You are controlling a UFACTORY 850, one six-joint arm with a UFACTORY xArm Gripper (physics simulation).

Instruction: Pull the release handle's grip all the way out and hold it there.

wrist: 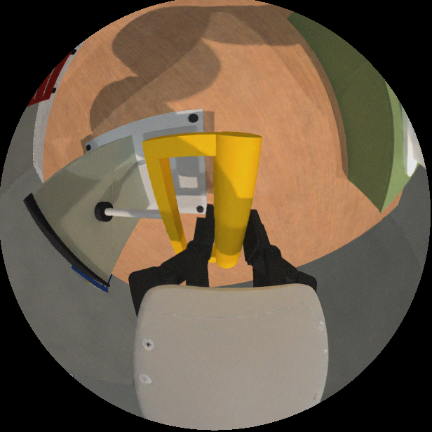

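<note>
The release handle's yellow grip (235, 185) is a thick upright bar joined to a yellow frame on its left, near the middle of the wrist view. My gripper (228, 218) is shut on the lower part of the grip, with one black finger on each side of the bar. A light metal rod (135, 213) with a black round end runs left of the yellow frame. A grey-white base plate (172, 121) with black screws lies behind the frame and is partly hidden by it. The far end of the frame's link to the base is hidden.
A grey-green housing panel (75, 200) with a black curved edge stands at the left. A green block (362, 100) curves along the right side. A red and white object (50, 82) shows at the upper left. The wooden table top (280, 100) lies below, with dark shadows at the top.
</note>
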